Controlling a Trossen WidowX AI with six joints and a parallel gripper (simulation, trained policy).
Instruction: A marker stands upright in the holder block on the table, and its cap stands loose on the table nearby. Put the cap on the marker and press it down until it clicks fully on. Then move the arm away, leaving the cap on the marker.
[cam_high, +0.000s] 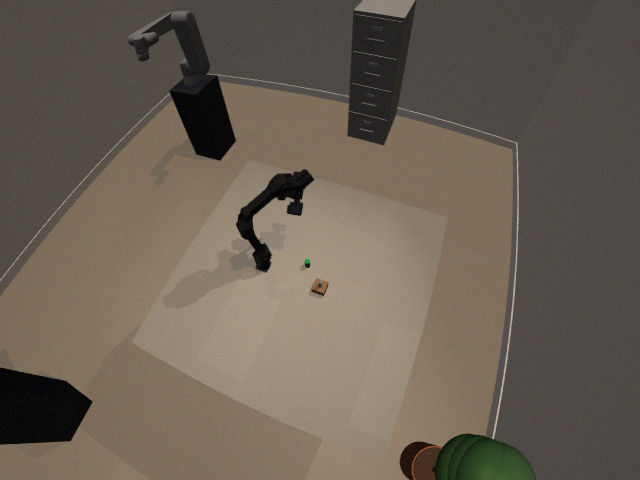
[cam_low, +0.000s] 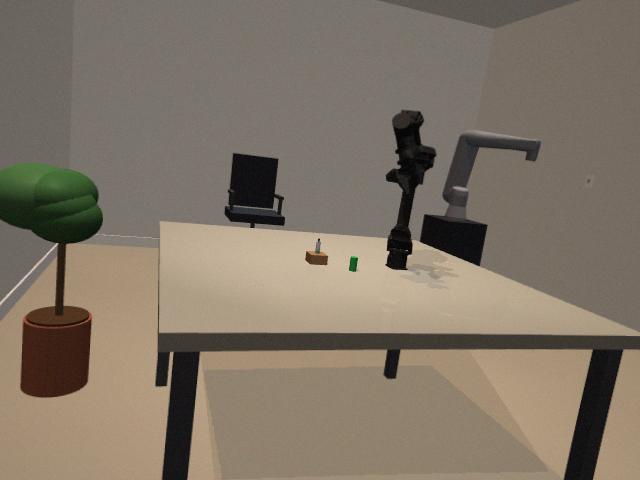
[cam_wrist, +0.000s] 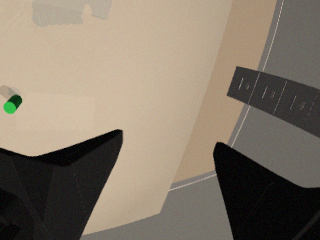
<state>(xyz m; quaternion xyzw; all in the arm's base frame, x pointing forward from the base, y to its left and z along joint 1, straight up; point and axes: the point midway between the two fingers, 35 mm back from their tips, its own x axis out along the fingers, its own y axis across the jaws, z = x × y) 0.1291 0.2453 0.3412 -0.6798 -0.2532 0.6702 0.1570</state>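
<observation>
Right now my gripper tip is 29 cm above the green cap, 18 cm to the left of it and 8 cm short of it. Also, from my gripper tip: brown holder block: 30 cm below, 27 cm to the right, 19 cm ahead; grey marker: 27 cm to the right, 25 cm below, 19 cm ahead.
</observation>
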